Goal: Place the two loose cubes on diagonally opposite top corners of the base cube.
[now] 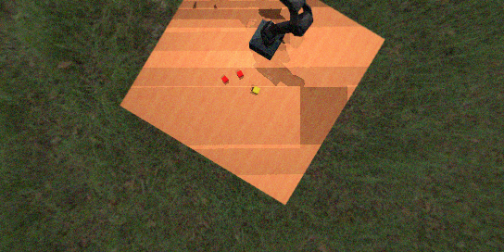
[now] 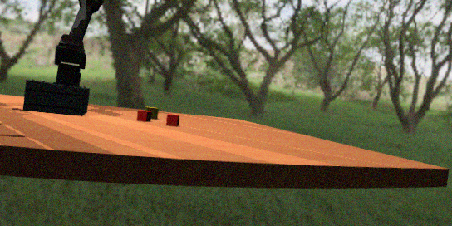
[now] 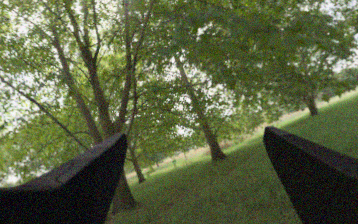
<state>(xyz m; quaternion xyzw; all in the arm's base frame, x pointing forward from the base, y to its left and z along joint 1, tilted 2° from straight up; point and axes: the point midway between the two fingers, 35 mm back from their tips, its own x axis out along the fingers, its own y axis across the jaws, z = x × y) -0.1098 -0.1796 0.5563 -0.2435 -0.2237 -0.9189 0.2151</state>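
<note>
Now: the red cube 65 cm below my gripper tip, 47 cm ahead of it and 11 cm to the left of it. The rest, counted from my gripper tip: yellow base cube 65 cm below, 39 cm ahead, 32 cm to the left.
</note>
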